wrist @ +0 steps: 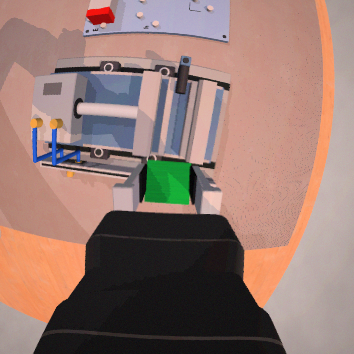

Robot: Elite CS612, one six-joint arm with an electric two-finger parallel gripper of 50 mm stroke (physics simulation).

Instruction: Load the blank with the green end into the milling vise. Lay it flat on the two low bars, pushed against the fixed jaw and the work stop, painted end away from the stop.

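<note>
The blank with the green end (168, 175) is between the two fingers of my gripper (167, 176), its green face towards the camera; the rest of it is hidden behind that face. My gripper is shut on it, near the lower edge of the milling vise (147, 110). The fixed jaw (202, 122) is the pale block at the vise's right. Two low bars (165, 115) (188, 120) run between it and the moving jaw. The black work stop (183, 77) is at the far end of the gap. The height of the blank above the vise I cannot tell.
A light blue plate (185, 25) with pegs and a red-ended block (100, 16) is at the top. Blue handles with yellow knobs (56, 123) stand at the vise's left. The orange table edge (327, 100) runs along the right.
</note>
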